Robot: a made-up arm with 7 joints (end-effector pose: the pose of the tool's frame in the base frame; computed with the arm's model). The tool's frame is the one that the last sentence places. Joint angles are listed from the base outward.
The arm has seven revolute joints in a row. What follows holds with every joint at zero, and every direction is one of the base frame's. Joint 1 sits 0.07 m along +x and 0.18 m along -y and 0.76 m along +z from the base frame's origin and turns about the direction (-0.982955, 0.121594, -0.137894). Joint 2 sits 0.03 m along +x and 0.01 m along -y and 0.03 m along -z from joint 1 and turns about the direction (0.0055, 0.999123, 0.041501). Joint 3 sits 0.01 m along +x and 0.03 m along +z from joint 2 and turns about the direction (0.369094, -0.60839, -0.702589). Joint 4 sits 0.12 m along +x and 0.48 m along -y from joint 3 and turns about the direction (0.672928, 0.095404, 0.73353). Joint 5 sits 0.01 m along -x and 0.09 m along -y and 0.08 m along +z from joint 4 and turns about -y. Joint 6 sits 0.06 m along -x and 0.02 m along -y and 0.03 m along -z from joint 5 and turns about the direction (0.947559, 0.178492, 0.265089). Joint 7 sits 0.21 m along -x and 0.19 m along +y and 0.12 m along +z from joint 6 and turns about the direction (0.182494, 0.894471, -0.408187). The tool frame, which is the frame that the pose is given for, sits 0.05 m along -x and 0.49 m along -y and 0.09 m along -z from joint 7; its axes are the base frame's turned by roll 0, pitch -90 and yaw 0 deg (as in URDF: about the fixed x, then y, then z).
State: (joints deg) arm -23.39 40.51 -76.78 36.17 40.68 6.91 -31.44
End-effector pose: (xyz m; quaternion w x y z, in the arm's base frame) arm 0.6210 -0.3513 -0.0128 0.5976 0.7453 -0.2734 -0.1124
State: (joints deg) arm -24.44 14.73 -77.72 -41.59 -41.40 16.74 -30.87
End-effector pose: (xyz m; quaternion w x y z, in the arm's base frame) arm 0.8232 -0.4336 0.8869 0.8079 0.1460 -0.3435 0.4560
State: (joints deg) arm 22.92 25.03 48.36 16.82 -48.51 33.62 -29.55
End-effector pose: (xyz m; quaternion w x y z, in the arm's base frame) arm -0.4387 -0.9464 0.9243 0.7071 0.0811 -0.6227 -0.3250
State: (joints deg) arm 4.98 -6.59 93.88 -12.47 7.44 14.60 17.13
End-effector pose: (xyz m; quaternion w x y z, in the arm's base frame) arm -0.2360 -0.2206 -0.0616 0.1248 -0.0603 -0.7761 -0.6152
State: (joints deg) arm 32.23 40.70 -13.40 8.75 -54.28 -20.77 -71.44
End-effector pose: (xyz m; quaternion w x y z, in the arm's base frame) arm 0.6580 -0.8448 0.9961 0.8789 0.2095 -0.2824 0.3224
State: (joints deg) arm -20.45 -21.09 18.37 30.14 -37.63 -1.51 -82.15
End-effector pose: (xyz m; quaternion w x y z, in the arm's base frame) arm 0.2074 -1.1138 0.6231 0.0074 0.3269 -0.9450 0.0070
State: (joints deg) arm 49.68 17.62 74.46 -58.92 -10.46 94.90 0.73
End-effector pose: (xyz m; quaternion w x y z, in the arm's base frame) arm -0.3875 -0.4979 0.4970 0.1086 -0.0356 -0.9392 -0.3237
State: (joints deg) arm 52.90 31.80 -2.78 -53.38 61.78 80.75 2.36
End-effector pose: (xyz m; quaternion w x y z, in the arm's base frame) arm 0.0938 -0.8159 1.4444 0.7747 -0.0620 -0.5412 0.3210
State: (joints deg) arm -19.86 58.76 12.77 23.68 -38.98 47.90 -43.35
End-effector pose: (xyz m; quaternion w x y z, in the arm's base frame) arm 0.0479 -1.0053 0.3409 0.7744 0.3966 -0.1675 -0.4637
